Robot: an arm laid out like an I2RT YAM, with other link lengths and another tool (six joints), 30 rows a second.
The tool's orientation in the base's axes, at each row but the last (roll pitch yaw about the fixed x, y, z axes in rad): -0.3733, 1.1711, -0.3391; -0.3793, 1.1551, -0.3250; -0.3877, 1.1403, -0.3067; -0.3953, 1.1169, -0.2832; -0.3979, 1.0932, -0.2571
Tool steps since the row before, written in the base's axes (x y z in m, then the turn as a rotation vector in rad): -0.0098, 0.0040, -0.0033, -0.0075, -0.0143, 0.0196; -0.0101, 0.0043, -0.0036, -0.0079, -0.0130, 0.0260; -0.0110, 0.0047, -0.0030, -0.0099, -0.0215, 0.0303; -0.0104, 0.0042, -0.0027, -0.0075, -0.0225, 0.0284; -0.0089, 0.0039, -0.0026, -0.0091, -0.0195, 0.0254
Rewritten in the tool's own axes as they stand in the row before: -0.0011, 0.0045, -0.0101, -0.0190, -0.0169, -0.0007; -0.0011, 0.0050, -0.0103, -0.0251, -0.0165, 0.0014; -0.0022, 0.0056, -0.0107, -0.0288, -0.0255, 0.0003; -0.0025, 0.0054, -0.0099, -0.0259, -0.0264, 0.0016; -0.0021, 0.0052, -0.0084, -0.0243, -0.0227, -0.0006
